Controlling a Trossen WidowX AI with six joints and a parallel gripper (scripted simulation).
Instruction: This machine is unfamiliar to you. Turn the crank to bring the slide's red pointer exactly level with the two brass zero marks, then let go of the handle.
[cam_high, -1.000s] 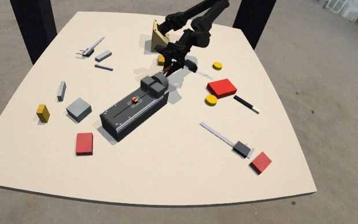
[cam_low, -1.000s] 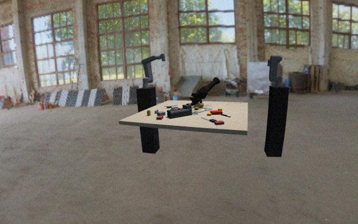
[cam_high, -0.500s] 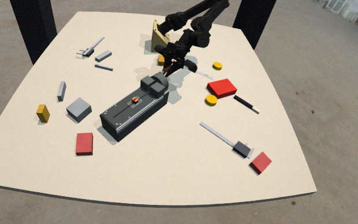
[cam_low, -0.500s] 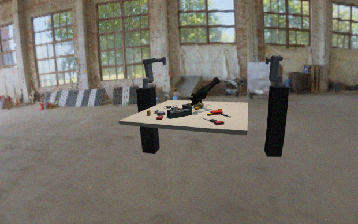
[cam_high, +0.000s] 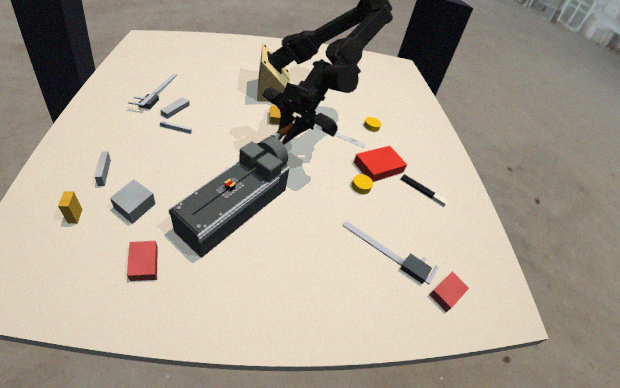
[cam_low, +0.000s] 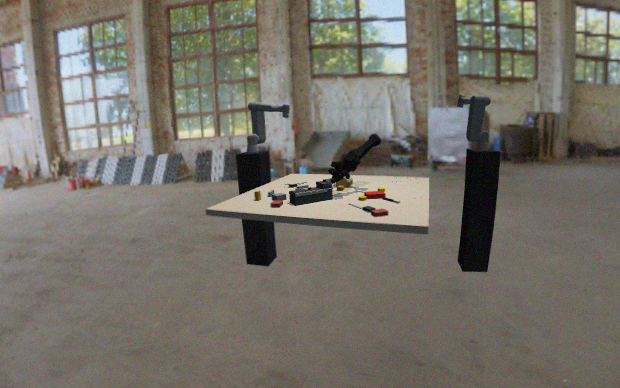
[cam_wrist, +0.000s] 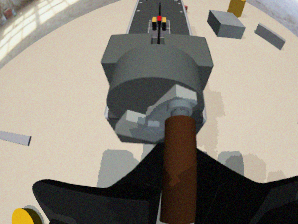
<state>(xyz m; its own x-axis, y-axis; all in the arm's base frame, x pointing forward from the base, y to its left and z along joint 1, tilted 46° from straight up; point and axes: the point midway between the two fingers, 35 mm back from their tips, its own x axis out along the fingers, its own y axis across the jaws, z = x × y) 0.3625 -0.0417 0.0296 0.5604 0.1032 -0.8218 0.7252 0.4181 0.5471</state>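
The crank is 20 mm above my gripper tip. Round my gripper tip: brown handle 10 mm behind, 10 mm to the left, 30 mm above; then grey bar 140 mm behind, 200 mm to the left, 90 mm below; then red pointer 120 mm ahead, 120 mm to the right, 10 mm below.
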